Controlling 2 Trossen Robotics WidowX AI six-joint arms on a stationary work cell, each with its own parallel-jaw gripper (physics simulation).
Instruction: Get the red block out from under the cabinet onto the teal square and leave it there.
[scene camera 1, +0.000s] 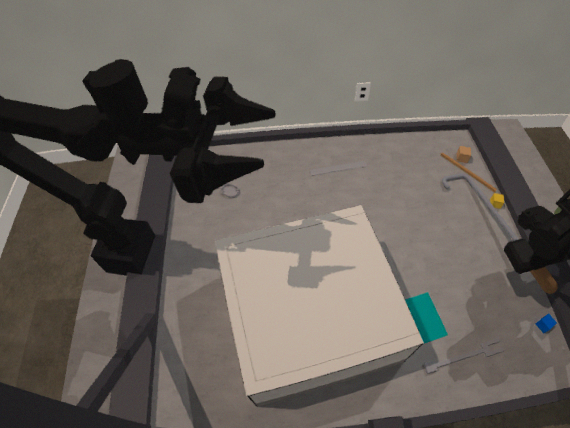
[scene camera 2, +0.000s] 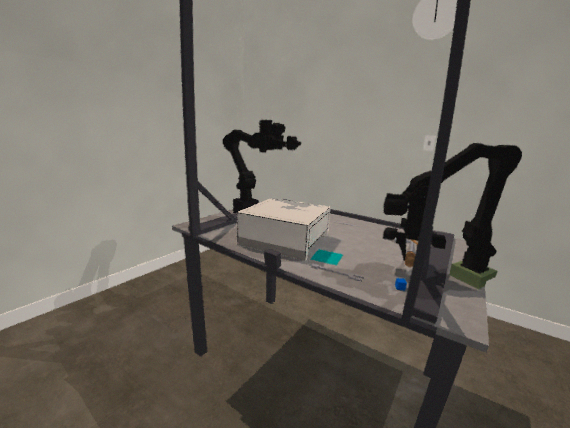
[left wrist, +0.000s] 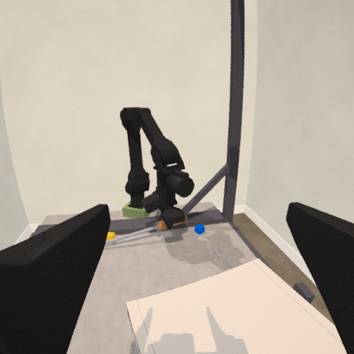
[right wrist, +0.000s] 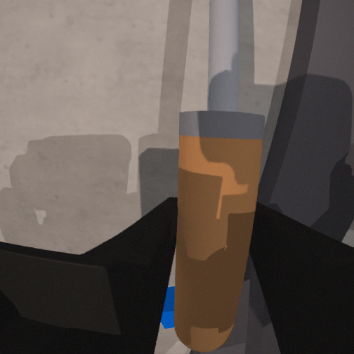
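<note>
Scene camera 1 gives me my left gripper (scene camera 1: 269, 137), together with a teal square (scene camera 1: 424, 313). Through scene camera 2 I see my right gripper (scene camera 2: 409, 261). The left wrist view shows my left gripper (left wrist: 200, 212) as well as my right gripper (left wrist: 167, 226). In the right wrist view I find a grey hooked rod (right wrist: 219, 152), and my right gripper (right wrist: 210, 207) is visible there too.
</note>
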